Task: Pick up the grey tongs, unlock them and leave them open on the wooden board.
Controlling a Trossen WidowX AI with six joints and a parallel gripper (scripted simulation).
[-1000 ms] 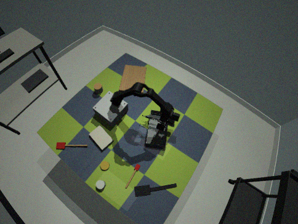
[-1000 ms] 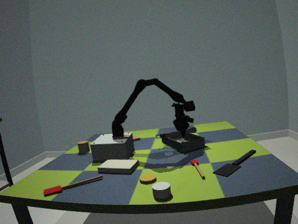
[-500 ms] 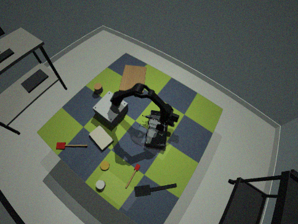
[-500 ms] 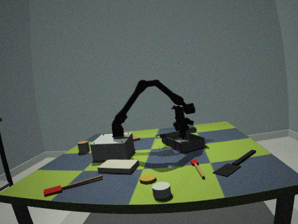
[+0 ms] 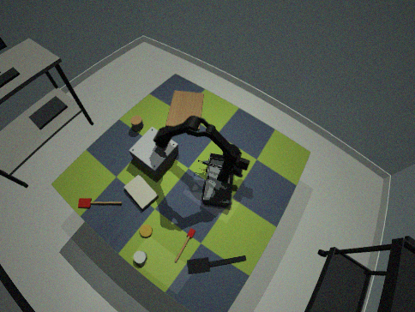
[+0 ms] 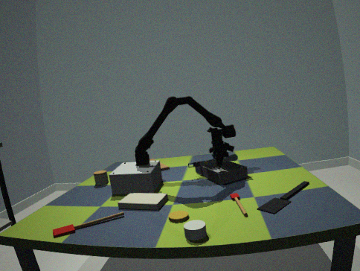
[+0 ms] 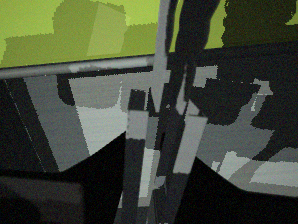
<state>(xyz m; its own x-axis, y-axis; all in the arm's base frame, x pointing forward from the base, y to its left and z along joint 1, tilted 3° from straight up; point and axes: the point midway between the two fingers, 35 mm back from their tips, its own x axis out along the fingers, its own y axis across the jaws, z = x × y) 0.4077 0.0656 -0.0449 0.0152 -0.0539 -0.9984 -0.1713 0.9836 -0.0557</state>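
My gripper tip is now 1 cm past the grey roasting tin and 5 cm to the left of it. Also, from my gripper tip: white slab (36 cm behind, 37 cm to the right, 1 cm below); then tan disc (20 cm behind, 54 cm to the right, 2 cm below); then black spatula (20 cm ahead, 49 cm to the right, 2 cm below).
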